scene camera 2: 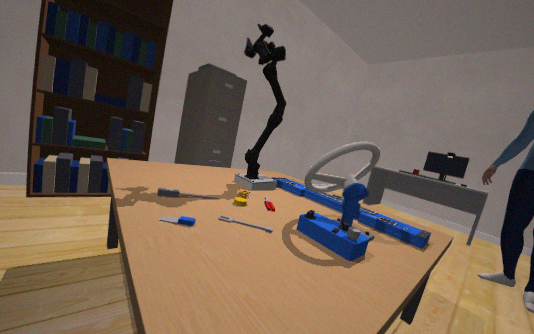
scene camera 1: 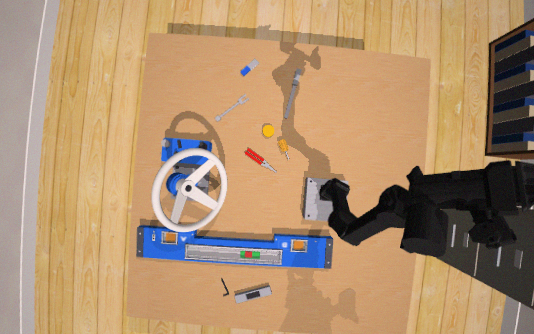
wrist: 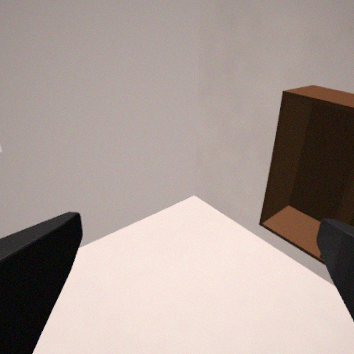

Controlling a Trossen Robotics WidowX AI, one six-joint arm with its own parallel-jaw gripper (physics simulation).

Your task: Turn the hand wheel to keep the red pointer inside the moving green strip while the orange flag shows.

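Observation:
The white hand wheel stands tilted on its blue base, at the left in scene camera 1. Below it lies the long blue panel. In its slot the red pointer sits inside the green strip, near its middle, with green on both sides. An orange flag shows in the left window, and the right window is orange too. My gripper is open and empty, raised high above the table and far from the wheel.
Between wheel and arm base lie red-handled pliers, a yellow disc and a small orange tool. A wrench, a blue-handled scraper and a long grey tool lie farther up. A person's legs show at right.

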